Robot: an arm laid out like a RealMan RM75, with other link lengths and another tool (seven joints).
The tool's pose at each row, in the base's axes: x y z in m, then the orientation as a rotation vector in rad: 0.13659 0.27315 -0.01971 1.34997 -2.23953 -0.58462; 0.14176 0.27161 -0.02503 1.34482 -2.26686 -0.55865; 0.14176 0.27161 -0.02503 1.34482 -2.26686 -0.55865; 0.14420 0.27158 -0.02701 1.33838 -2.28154 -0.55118; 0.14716 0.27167 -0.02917 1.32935 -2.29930 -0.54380; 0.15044 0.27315 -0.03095 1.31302 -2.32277 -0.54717
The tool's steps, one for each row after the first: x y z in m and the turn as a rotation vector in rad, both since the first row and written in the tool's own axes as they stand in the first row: -0.00164 -0.00732 0.00109 0.02487 -0.00643 0.01434; -0.00164 -0.00732 0.00109 0.02487 -0.00643 0.01434; -0.00294 -0.01017 0.00126 0.03362 -0.01254 0.02314; -0.00461 -0.01344 0.00129 0.04295 -0.02060 0.03421; -0.00758 -0.01611 0.00100 0.04714 -0.03703 0.04903
